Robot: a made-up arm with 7 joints.
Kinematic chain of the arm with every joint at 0, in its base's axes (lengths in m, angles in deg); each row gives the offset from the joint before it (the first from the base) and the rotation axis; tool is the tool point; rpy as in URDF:
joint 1: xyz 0 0 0 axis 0.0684 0.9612 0.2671
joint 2: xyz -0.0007 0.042 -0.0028 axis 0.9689 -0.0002 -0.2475
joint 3: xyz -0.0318 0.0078 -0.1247 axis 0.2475 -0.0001 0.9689
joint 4: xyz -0.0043 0 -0.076 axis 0.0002 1 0
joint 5: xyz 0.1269 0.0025 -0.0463 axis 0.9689 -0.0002 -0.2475
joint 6: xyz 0.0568 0 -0.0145 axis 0.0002 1 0
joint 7: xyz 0.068 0 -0.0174 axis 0.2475 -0.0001 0.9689
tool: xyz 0 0 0 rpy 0 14.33 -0.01
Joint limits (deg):
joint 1: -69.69..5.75
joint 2: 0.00..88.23
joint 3: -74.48..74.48
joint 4: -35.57..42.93
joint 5: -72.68..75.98
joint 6: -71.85..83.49
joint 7: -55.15..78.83
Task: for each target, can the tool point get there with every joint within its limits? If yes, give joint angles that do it. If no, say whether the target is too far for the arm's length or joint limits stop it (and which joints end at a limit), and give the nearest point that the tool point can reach.
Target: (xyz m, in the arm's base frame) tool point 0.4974 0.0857 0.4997
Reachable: no: too far | nearest point 0.2774 0.1603 0.2084 | short by 0.373 m
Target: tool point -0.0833 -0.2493 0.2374
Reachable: no: joint limits stop it (at a limit: joint 1, joint 2, joint 4) | nearest point 0.0689 -0.1613 0.0586 | short by 0.251 m
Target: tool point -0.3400 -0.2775 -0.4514
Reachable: no: too far | nearest point -0.1312 -0.1262 -0.3669 | short by 0.271 m
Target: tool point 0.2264 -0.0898 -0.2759
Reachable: yes | joints -26.07 18.29 -49.64 10.05 56.81 3.28 62.57
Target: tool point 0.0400 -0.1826 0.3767
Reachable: no: joint limits stop it (at a limit: joint 1, joint 2, joint 4) | nearest point 0.0715 0.0503 0.2268 | short by 0.279 m
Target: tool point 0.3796 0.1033 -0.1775
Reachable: yes | joints -56.76 42.88 -48.61 24.11 3.73 51.04 50.51
